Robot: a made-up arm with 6 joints.
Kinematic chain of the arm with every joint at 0, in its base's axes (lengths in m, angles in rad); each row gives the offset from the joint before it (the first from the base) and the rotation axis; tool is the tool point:
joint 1: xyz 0 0 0.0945 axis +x
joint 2: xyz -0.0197 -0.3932 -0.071 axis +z
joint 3: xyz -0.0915 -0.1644 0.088 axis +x
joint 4: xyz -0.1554 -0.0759 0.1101 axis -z
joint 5: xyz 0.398 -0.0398 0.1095 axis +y
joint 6: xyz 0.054 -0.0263 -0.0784 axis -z
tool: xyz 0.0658 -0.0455 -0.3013
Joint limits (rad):
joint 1: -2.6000..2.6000
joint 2: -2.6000..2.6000
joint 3: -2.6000..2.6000
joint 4: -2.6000..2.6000
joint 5: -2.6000..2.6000
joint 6: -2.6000..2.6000
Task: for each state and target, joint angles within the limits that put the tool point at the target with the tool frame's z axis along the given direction. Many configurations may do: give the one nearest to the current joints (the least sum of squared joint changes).
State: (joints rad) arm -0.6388 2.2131 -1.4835 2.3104 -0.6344 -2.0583
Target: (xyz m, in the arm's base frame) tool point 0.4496 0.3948 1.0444 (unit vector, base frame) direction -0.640 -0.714 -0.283
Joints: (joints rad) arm -1.0030 2.1403 -1.2675 1.8123 -1.1982 -2.2365
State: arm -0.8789 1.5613 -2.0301 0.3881 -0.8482 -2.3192
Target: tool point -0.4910 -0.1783 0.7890 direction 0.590 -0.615 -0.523
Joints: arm -0.7751 2.2350 -2.5043 1.0938 -1.1629 -2.2295
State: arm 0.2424 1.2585 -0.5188 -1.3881 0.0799 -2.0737
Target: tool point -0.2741 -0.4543 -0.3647 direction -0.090 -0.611 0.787
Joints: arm 0.6459 1.1669 0.1848 -1.7558 0.2665 -2.0379
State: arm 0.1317 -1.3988 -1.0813 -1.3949 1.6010 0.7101
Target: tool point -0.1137 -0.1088 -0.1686 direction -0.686 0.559 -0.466
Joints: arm 0.9892 -0.4897 -1.8067 -2.1898 1.7878 0.7358
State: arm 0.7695 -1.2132 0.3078 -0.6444 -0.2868 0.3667
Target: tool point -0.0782 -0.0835 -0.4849 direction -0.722 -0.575 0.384
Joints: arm 1.4233 -1.9921 0.9157 -0.6805 0.0331 0.7376
